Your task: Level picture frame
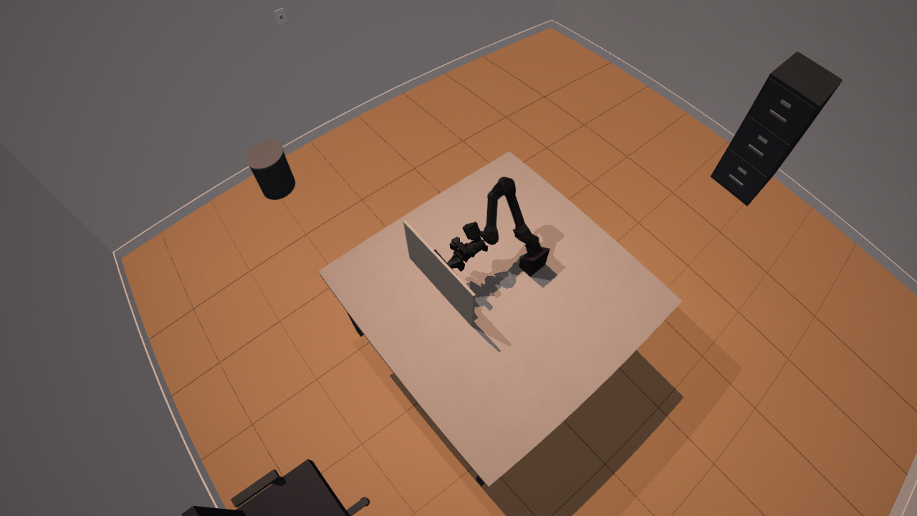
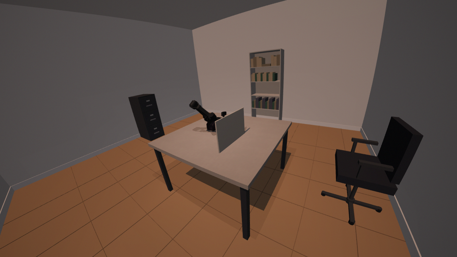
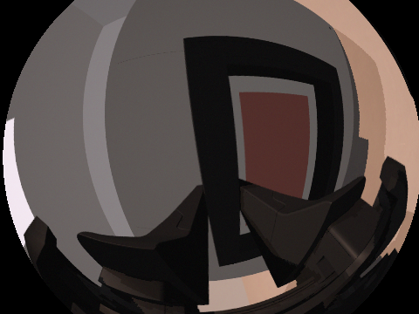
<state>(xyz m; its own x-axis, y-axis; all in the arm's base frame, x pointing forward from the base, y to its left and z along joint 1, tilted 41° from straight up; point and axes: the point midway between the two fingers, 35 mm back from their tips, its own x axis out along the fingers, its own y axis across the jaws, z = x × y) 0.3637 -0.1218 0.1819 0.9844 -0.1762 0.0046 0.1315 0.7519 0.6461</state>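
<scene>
Right now the picture frame is 50 mm below my gripper tip and 10 mm to the right of it. Round my gripper tip: grey wall panel (60 mm below, 20 mm to the right, 10 mm ahead).
</scene>
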